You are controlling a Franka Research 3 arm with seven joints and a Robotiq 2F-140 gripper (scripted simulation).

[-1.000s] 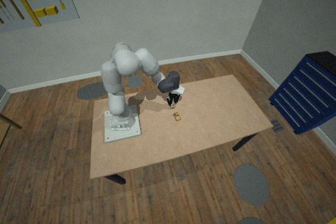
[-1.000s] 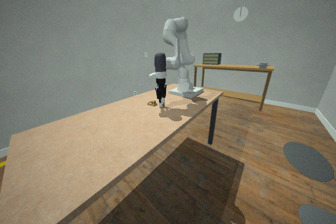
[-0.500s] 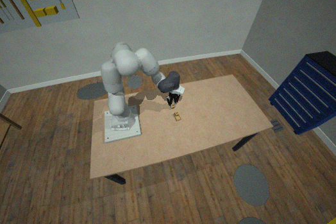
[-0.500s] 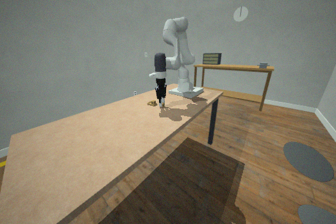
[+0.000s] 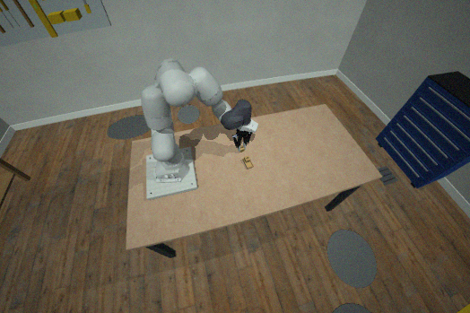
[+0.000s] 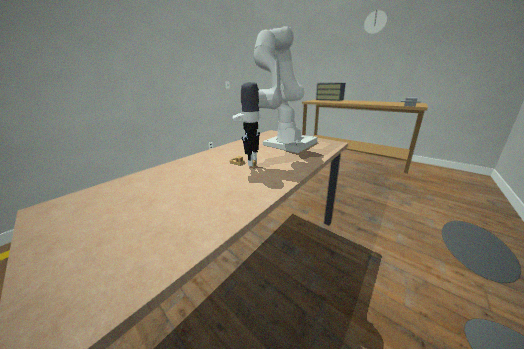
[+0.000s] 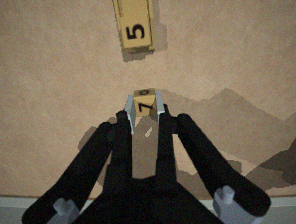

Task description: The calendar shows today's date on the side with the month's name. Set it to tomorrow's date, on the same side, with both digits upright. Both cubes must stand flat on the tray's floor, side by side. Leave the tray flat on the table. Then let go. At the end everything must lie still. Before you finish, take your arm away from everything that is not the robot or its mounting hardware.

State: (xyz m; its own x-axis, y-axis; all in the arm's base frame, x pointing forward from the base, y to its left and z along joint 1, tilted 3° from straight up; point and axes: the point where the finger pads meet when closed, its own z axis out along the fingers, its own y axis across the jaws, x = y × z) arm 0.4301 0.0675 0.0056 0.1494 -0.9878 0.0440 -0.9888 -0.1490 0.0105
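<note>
Now: hand 3 cm above the wooden digit cube. Also, from my hand: wooden tray (11 cm to the right, 4 cm below, 1 cm ahead).
</note>
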